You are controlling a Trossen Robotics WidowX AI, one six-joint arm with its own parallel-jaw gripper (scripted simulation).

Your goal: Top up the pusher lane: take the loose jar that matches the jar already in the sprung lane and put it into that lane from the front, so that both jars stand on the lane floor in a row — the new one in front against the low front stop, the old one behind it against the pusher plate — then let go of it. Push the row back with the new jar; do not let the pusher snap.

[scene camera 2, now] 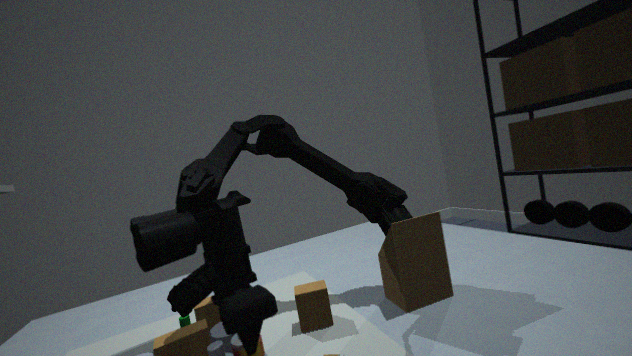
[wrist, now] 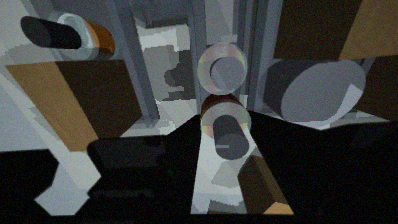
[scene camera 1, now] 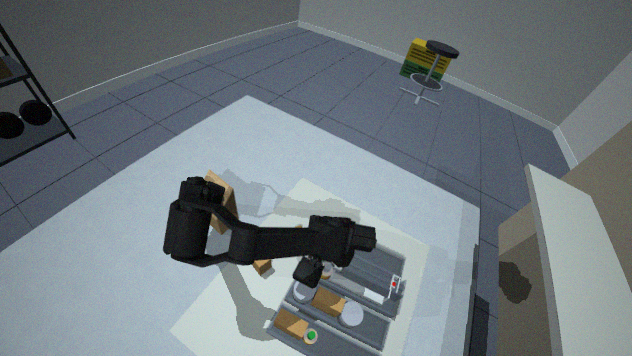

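Gripper (scene camera 1: 313,261) (wrist: 222,117), in view. Tan box (scene camera 2: 312,300) (wrist: 259,189), in view. Grey cylinder (wrist: 314,93), in view.
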